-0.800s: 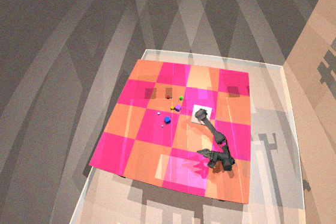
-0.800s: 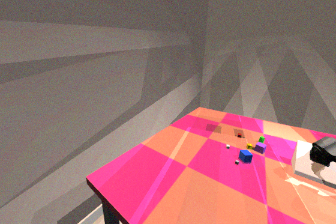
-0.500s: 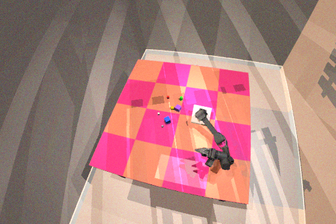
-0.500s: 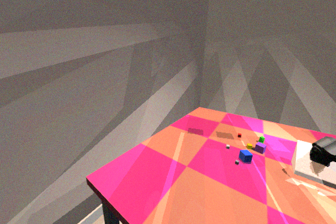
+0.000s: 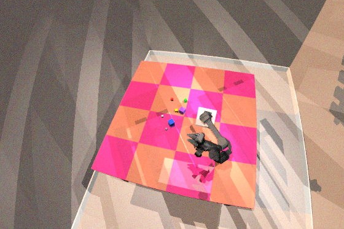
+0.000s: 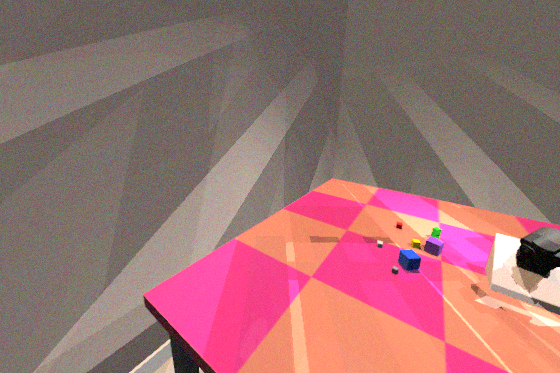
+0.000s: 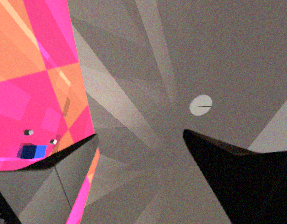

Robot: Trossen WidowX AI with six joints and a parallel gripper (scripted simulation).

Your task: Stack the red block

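The red block lies 470 mm to the right of my gripper tip, 360 mm below it and 300 mm ahead of it. From my gripper tip the other things lie so: blue cube 350 mm below, 230 mm to the right, 220 mm ahead; yellow cube 360 mm to the right, 360 mm below, 220 mm ahead; purple cube 370 mm to the right, 350 mm below, 160 mm ahead.
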